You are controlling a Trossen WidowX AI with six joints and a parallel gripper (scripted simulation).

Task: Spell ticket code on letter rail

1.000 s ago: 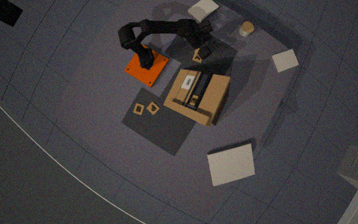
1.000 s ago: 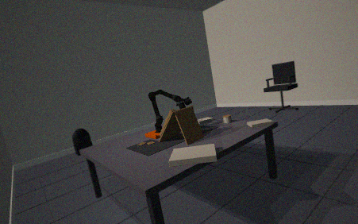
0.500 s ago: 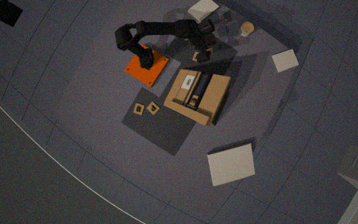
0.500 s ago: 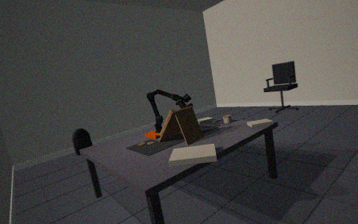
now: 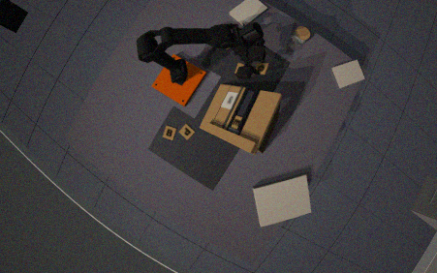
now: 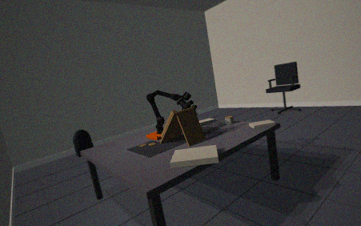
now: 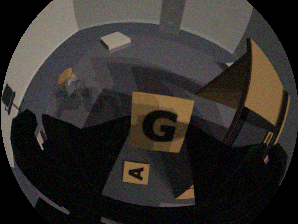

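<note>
The white ticket is 6 cm behind my gripper tip, 17 cm to the right of it and 7 cm below it. Round my gripper tip: small cup: 11 cm ahead, 34 cm to the left, 13 cm below; white slab: 40 cm ahead, 47 cm to the right, 14 cm below; dark mat: 13 cm behind, 19 cm to the right, 16 cm below.
</note>
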